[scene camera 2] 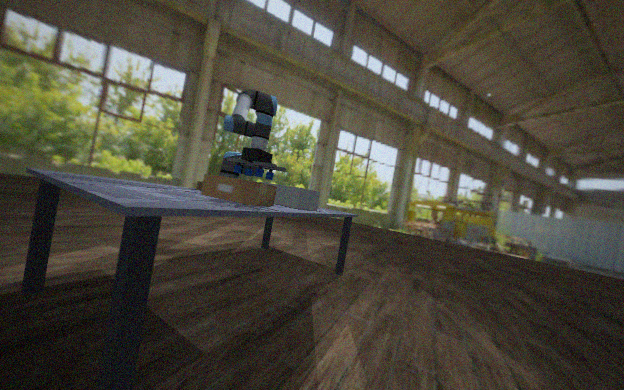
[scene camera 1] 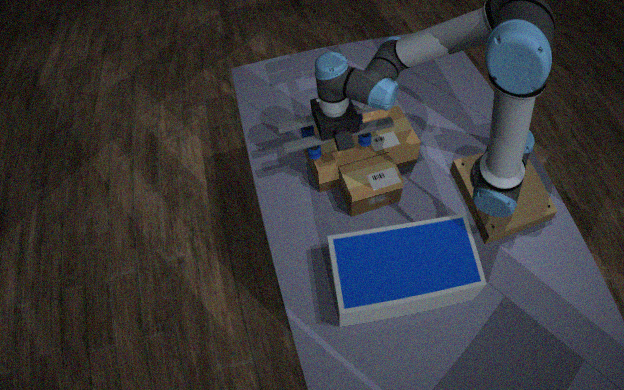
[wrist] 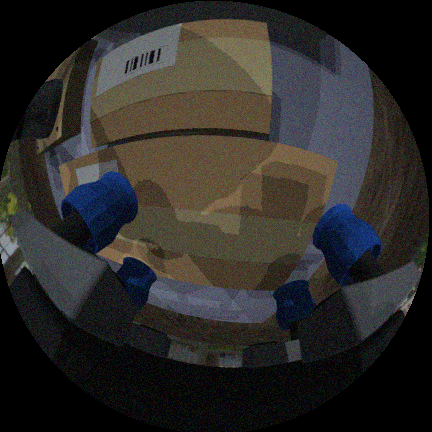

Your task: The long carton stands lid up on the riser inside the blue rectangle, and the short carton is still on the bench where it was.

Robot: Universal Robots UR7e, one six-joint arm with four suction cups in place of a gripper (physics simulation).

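Places are measured from the arm's base along level axes (x ahead, y left, z up), in centimetres.
Pixels of known places: end effector, tool point: [scene camera 2: 253, 175] [wrist: 221, 260].
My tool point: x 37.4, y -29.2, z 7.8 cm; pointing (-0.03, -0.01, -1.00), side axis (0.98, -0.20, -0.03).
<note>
Ahead of a thing's pixels: the offset from my tool point to its middle. Level surfaces: height alone.
The long carton {dy +0.6, dx -7.6, dz -7.9 cm} [scene camera 1: 403, 129] [scene camera 2: 250, 194] [wrist: 215, 240] lies on the bench {dz -13.0 cm} [scene camera 1: 265, 200] [scene camera 2: 100, 192], with a tape strip along its top and a white label near one end. My gripper [scene camera 1: 337, 142] [scene camera 2: 254, 172] [wrist: 220, 260], with four blue suction cups, hangs over the long carton; the cups look a little above its top and hold nothing. The short carton {dy +13.3, dx -3.4, dz -7.9 cm} [scene camera 1: 357, 191] [wrist: 215, 65] stands close beside the long one, a narrow dark gap between them, its barcode label up. The pale riser {dy +40.0, dx +1.6, dz -7.0 cm} [scene camera 1: 400, 306] [scene camera 2: 300, 199] carries the blue rectangle {dy +40.0, dx +1.6, dz -1.0 cm} [scene camera 1: 405, 262], with no carton on it.
The arm's base stands on a wooden plate [scene camera 1: 537, 202] to the right of the cartons and the riser. The bench's left edge runs near the cartons and the riser. The short carton lies between the long carton and the riser. Shadows cross the bench.
</note>
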